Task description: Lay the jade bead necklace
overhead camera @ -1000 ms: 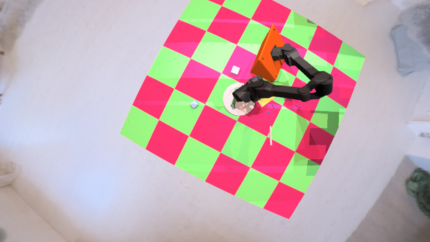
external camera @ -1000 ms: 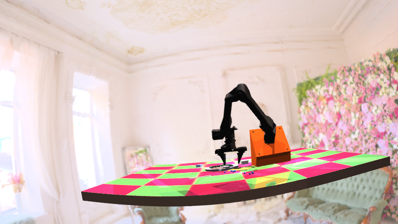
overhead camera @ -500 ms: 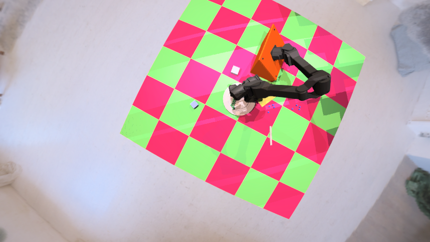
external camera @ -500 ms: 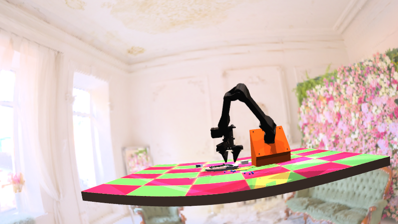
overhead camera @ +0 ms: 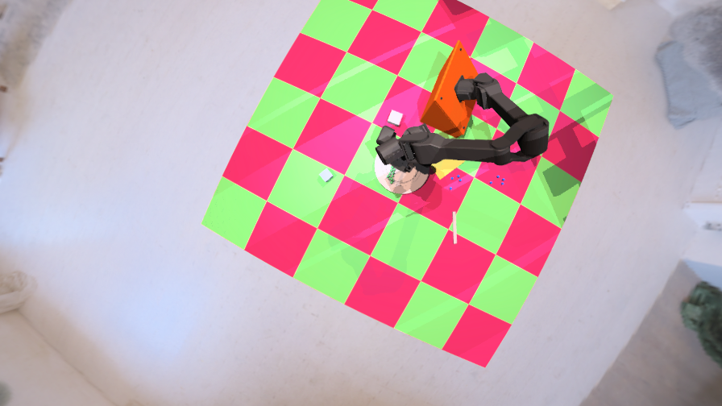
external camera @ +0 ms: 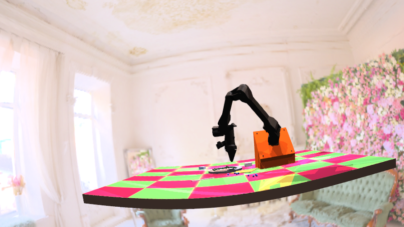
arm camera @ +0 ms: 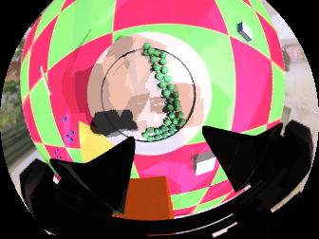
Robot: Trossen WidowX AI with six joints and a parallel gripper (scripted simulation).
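Right now my gripper tip is 40 mm short of the round bead board, 30 mm to the right of it and 40 mm above it. Also, from my gripper tip: pale blue cube (210 mm ahead, 190 mm to the right, 40 mm below); then white cube (100 mm behind, 90 mm to the right, 40 mm below); then yellow patch (70 mm behind, 150 mm to the left, 50 mm below).
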